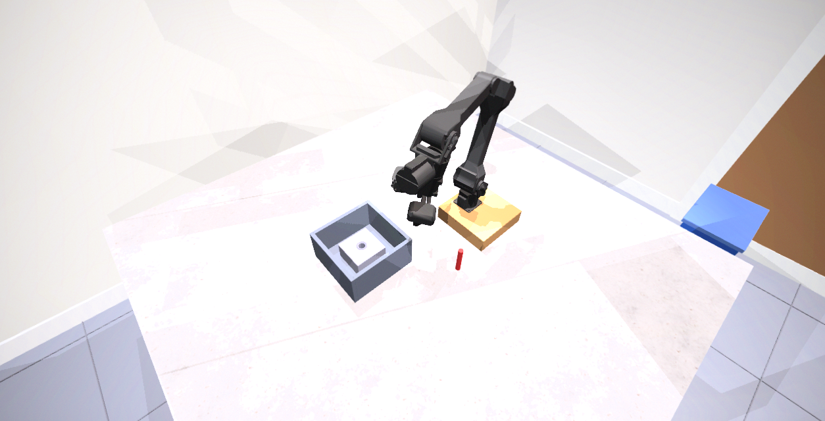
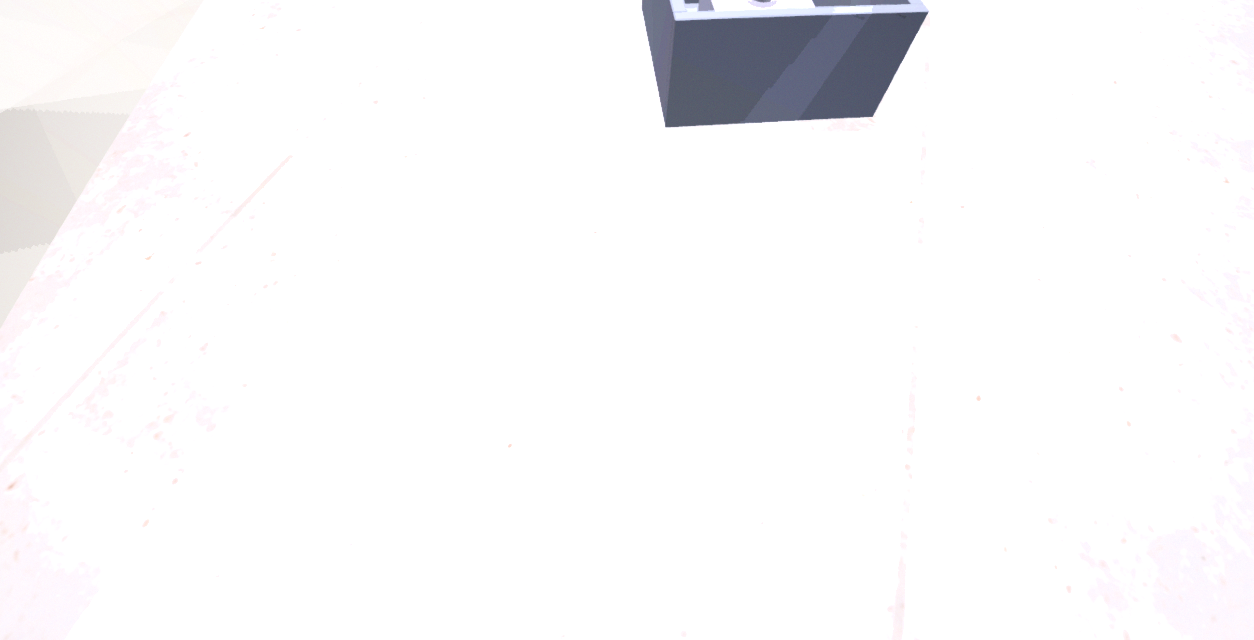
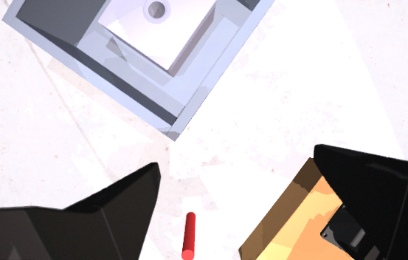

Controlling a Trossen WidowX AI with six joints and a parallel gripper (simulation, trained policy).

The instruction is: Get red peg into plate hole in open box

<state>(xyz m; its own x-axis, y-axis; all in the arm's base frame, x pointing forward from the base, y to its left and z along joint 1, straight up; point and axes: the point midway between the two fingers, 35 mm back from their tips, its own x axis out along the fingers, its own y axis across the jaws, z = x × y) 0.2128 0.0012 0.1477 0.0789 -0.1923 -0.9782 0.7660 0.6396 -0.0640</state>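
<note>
The red peg lies 40 mm behind my gripper tip, 120 mm to the left of it and 120 mm below it. Round my gripper tip: plate 130 mm ahead, 80 mm to the right, 110 mm below; then grey box 130 mm ahead, 80 mm to the right, 130 mm below.
</note>
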